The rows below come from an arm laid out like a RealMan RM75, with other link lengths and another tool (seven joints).
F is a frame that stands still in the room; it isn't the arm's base.
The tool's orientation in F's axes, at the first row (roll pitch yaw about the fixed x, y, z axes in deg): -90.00 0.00 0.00
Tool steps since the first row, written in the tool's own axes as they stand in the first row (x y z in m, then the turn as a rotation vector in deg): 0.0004 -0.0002 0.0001 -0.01 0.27 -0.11; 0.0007 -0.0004 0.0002 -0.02 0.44 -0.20; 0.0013 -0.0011 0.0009 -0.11 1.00 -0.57; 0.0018 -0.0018 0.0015 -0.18 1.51 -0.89; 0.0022 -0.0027 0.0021 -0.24 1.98 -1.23; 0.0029 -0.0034 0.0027 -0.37 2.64 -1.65; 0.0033 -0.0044 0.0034 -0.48 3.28 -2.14; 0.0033 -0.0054 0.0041 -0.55 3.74 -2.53; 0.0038 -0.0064 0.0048 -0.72 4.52 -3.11; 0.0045 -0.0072 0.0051 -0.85 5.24 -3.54
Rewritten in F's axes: 0.0004 0.0001 0.0002 -0.01 -0.11 -0.27; 0.0007 0.0002 0.0004 -0.02 -0.20 -0.44; 0.0013 0.0009 0.0011 -0.11 -0.57 -1.00; 0.0018 0.0015 0.0018 -0.18 -0.89 -1.51; 0.0022 0.0021 0.0027 -0.24 -1.23 -1.98; 0.0029 0.0027 0.0034 -0.37 -1.65 -2.64; 0.0033 0.0034 0.0044 -0.48 -2.14 -3.28; 0.0033 0.0041 0.0054 -0.55 -2.53 -3.74; 0.0038 0.0048 0.0064 -0.72 -3.11 -4.52; 0.0045 0.0051 0.0072 -0.85 -3.54 -5.24
